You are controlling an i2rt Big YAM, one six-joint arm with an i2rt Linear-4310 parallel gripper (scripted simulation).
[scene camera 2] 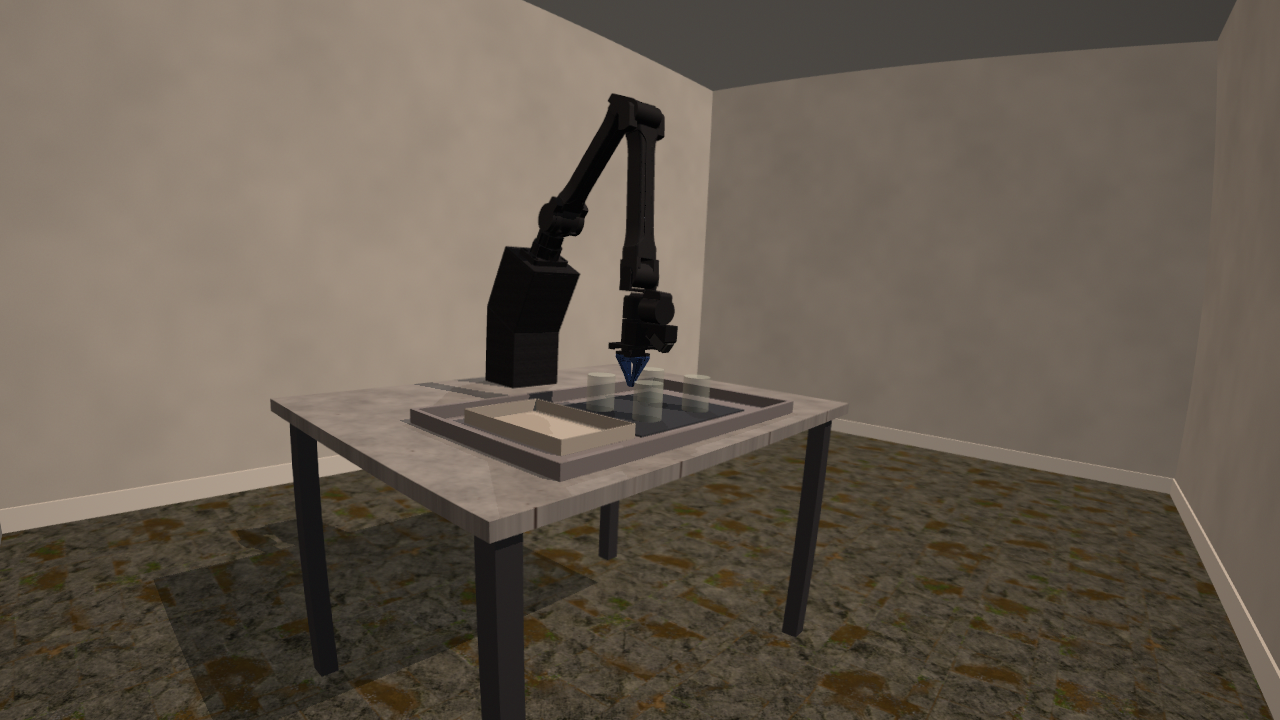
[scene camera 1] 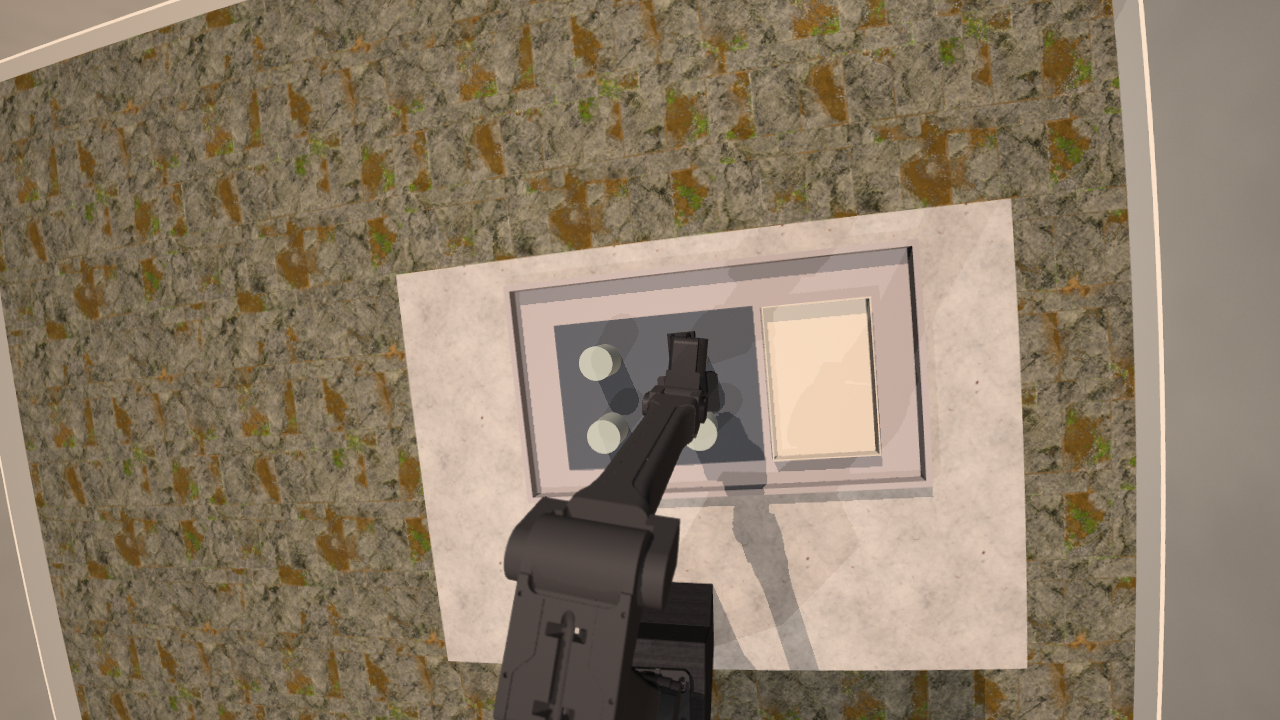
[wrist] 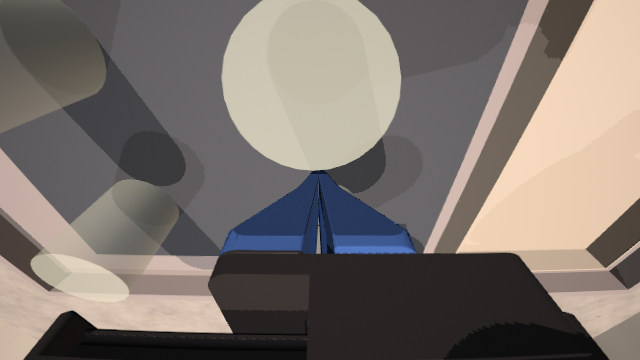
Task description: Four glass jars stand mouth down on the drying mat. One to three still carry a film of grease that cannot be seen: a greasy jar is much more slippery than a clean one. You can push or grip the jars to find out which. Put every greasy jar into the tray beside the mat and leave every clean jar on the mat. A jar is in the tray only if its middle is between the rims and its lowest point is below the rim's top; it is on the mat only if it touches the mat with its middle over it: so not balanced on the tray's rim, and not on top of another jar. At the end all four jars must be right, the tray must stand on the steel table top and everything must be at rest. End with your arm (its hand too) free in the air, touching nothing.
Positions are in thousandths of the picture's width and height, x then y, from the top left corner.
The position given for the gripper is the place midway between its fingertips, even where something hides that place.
Observation:
In view: the gripper (scene camera 2: 493,537), a jar (scene camera 1: 475,602), a cream tray (scene camera 1: 643,560), a jar (scene camera 1: 466,505), a jar (scene camera 2: 507,549) and a dark grey mat (scene camera 1: 502,476).
The cream tray shows as well in scene camera 2 (scene camera 2: 400,584) and in the wrist view (wrist: 876,571). The gripper also shows in the wrist view (wrist: 498,499). The dark grey mat also shows in scene camera 2 (scene camera 2: 526,580) and in the wrist view (wrist: 251,326).

